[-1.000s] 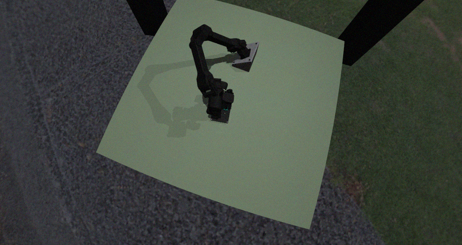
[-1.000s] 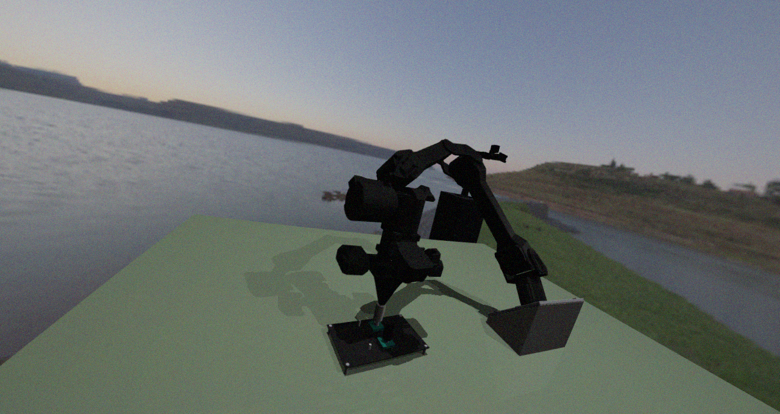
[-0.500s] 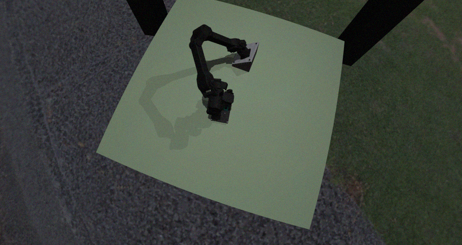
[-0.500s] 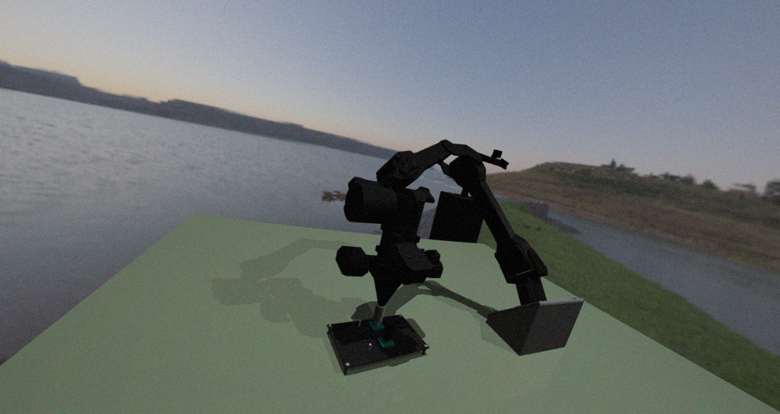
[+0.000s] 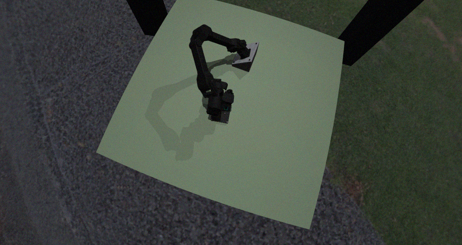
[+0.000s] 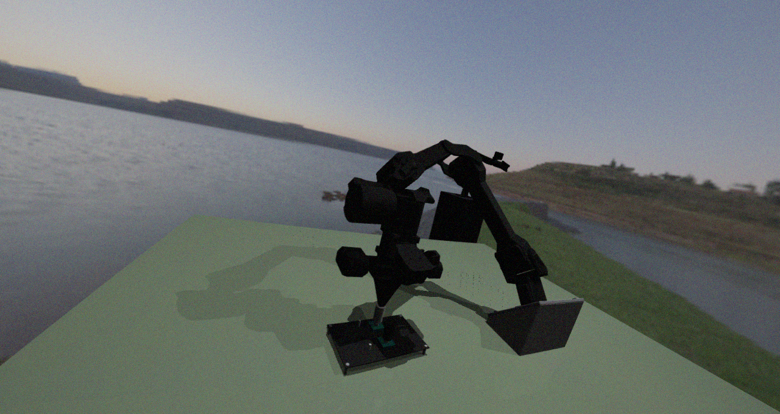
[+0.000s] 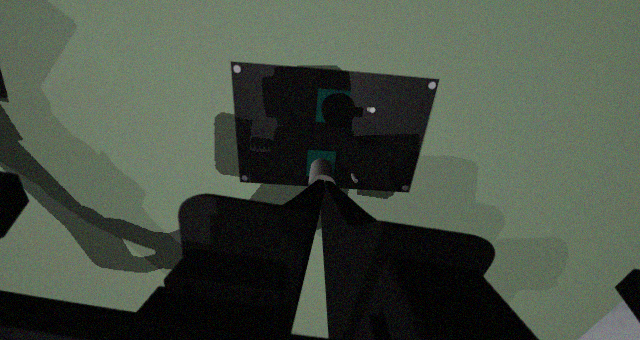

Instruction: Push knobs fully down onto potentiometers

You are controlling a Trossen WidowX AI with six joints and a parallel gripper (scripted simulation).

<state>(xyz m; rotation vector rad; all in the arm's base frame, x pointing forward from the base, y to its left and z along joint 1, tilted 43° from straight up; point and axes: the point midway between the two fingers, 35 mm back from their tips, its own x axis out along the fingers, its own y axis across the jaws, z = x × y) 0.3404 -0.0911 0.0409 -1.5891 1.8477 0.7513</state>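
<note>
My gripper tip is now 2 cm above the pale knob.
</note>
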